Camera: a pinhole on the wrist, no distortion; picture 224 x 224 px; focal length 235.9 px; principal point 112.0 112.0 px. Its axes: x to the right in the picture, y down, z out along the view. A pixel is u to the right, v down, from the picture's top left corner.
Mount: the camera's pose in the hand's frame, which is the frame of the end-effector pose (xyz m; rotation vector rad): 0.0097 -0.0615 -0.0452 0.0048 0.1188 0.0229
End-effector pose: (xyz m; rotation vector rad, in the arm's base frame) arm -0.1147 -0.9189 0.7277 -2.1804 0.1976 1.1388
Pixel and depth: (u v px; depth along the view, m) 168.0 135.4 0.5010
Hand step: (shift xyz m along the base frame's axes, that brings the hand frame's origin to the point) -0.1788 0.3090 -0.3155
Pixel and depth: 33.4 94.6 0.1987
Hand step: -0.0953 0.1538 -0.0013
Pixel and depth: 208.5 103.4 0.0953
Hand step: 0.0328 0.0869 -0.0332
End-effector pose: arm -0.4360 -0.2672 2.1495 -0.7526 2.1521 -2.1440
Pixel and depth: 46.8 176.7 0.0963
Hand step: 0.0350 -0.0465 0.0289
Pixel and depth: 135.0 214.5 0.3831
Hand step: 0.0001 -0.3473 -0.0907
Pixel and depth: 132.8 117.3 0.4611
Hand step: 0.0620 -0.4157 0.0575
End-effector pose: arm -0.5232 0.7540 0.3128 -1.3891 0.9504 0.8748
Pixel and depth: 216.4 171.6 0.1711
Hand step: 0.0595 0.1107 -0.0938
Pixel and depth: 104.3 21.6 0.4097
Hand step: 0.2321 0.3570 0.0266
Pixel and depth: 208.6 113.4 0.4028
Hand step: 0.1476 0.3237 -0.1948
